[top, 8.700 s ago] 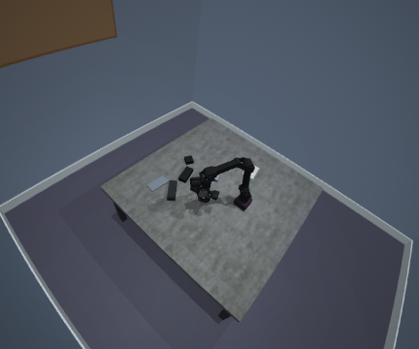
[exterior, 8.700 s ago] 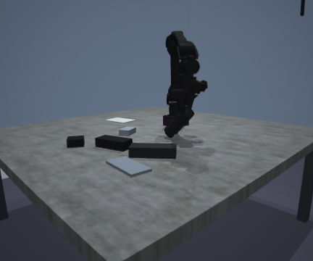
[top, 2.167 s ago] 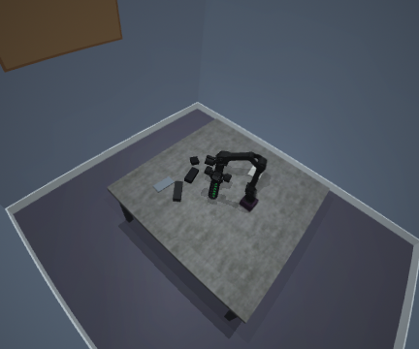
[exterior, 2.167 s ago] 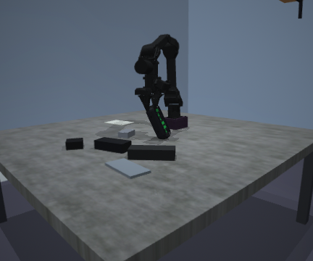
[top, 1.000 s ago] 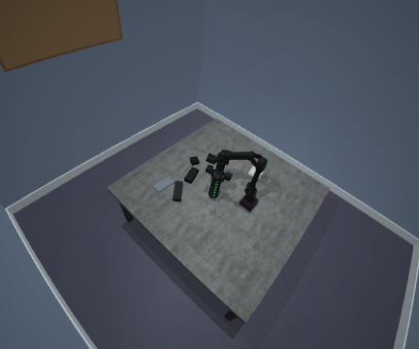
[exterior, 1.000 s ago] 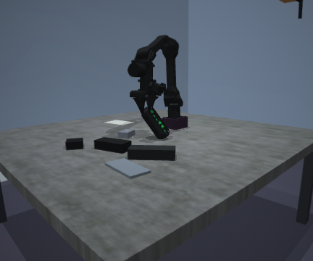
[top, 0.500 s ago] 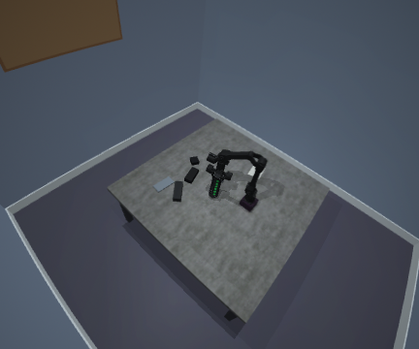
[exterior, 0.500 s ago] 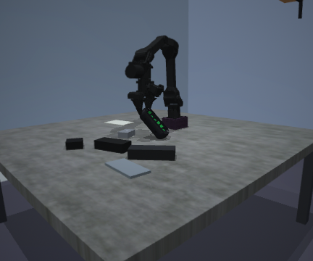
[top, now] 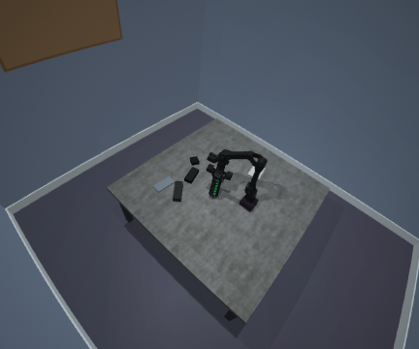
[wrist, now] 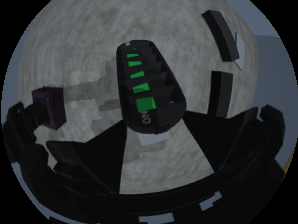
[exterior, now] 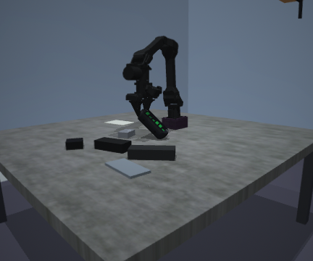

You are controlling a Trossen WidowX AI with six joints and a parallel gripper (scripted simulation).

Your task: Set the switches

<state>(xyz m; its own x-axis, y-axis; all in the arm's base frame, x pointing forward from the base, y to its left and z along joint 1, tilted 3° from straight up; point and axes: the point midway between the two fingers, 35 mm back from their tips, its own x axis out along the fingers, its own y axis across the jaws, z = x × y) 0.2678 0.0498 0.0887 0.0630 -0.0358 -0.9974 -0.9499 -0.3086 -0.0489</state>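
My gripper tip is now 3 cm short of the grey block, 8 cm to the left of it and 9 cm above it. The rest, counted from my gripper tip: white sheet 15 cm behind, 38 cm to the right, 10 cm below; then flat grey plate 31 cm ahead, 27 cm to the left, 10 cm below; then black cube 30 cm ahead, 8 cm to the right, 9 cm below.
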